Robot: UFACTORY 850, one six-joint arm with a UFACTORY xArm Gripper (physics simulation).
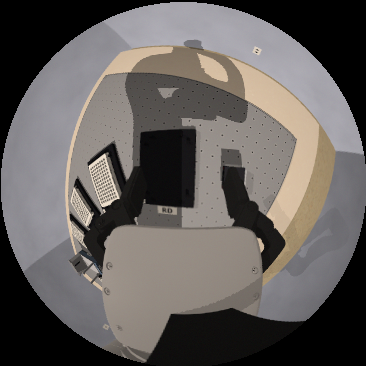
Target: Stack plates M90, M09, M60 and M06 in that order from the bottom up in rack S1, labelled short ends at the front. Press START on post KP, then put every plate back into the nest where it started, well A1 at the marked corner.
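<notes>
My gripper (184, 175) is open, its two black fingers wide apart above the board, with no plate between them. Below and between the fingers lies a black nest (167, 167) with the label RD (167, 210) at its near edge; no plate shows in it. At the left, a white well plate (104, 180) sits in a black nest. Beyond it a second white plate (81, 204) and a third white plate (77, 233), partly behind the left finger linkage, sit in their nests. The plate names cannot be read. Rack S1 and post KP cannot be made out.
A small dark block (241, 174) with a grey piece (231, 156) stands at the right, partly behind the right finger. A grey box-like part (78, 263) and a blue part (90, 260) stand at the lower left edge. The perforated board (270, 150) has a wooden border (305, 135).
</notes>
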